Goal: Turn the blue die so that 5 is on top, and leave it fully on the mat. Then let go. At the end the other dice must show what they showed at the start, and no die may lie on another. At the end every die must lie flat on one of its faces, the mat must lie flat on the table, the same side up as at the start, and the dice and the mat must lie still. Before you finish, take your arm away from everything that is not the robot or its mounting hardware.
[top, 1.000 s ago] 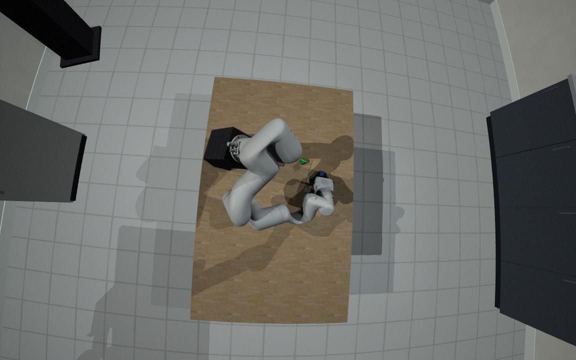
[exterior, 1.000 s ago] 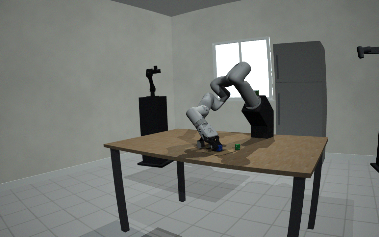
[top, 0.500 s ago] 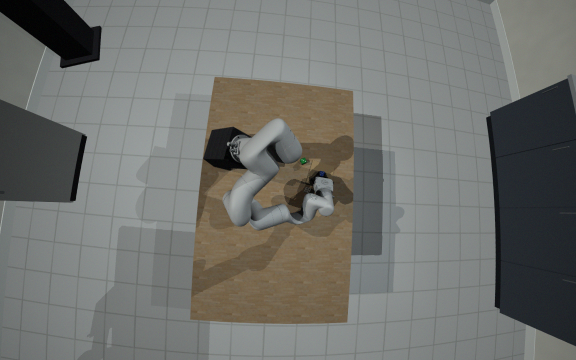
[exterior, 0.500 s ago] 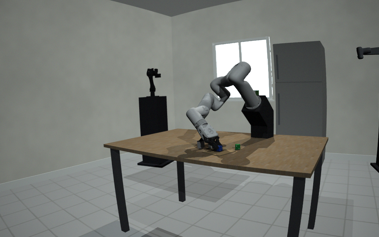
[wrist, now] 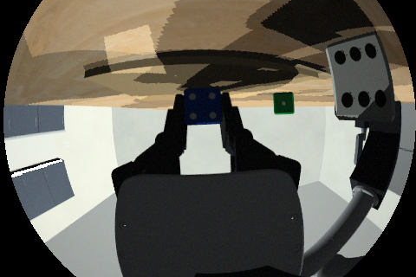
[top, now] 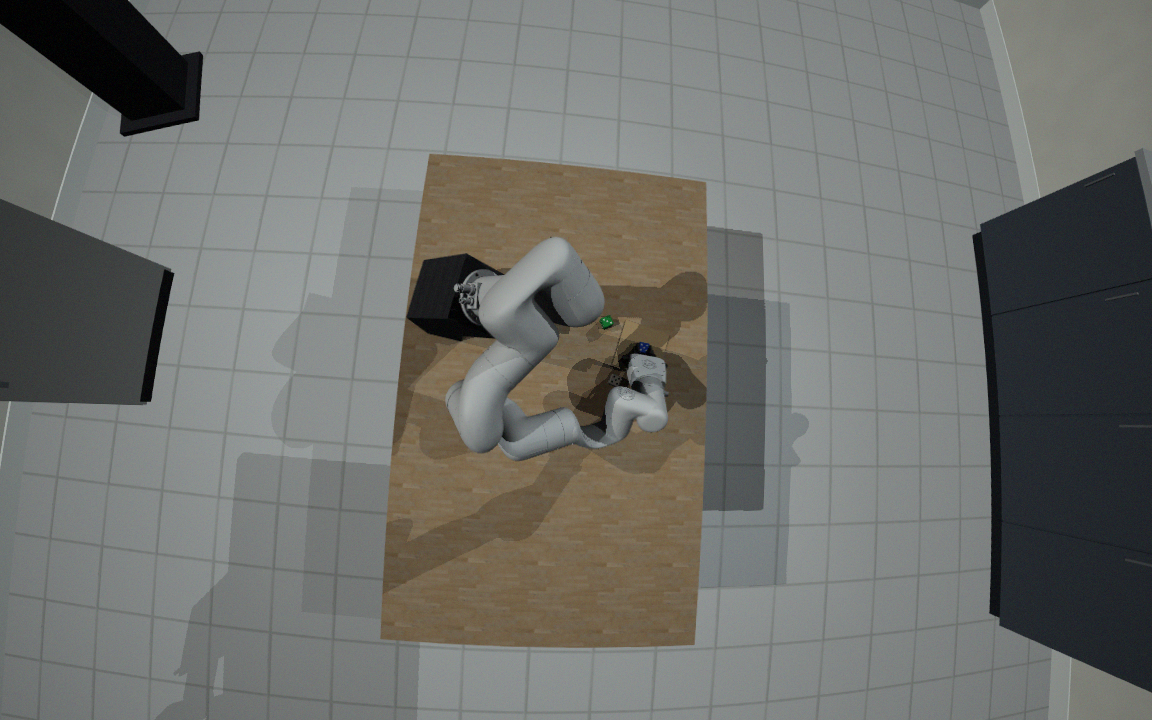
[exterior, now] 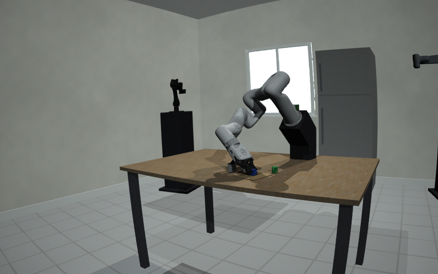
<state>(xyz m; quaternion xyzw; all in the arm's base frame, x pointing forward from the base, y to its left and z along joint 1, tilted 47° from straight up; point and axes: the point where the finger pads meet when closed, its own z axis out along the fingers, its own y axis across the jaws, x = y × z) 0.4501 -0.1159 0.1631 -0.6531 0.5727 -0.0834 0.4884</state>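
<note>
The blue die lies 1 cm to the left of my hand and 1 cm below it. Also, from my hand: white die: 9 cm behind, 7 cm to the right, 2 cm below; then tan mat: 3 cm below, 1 cm to the left, 1 cm ahead; then green die: 11 cm to the left, 9 cm behind, 2 cm below.
</note>
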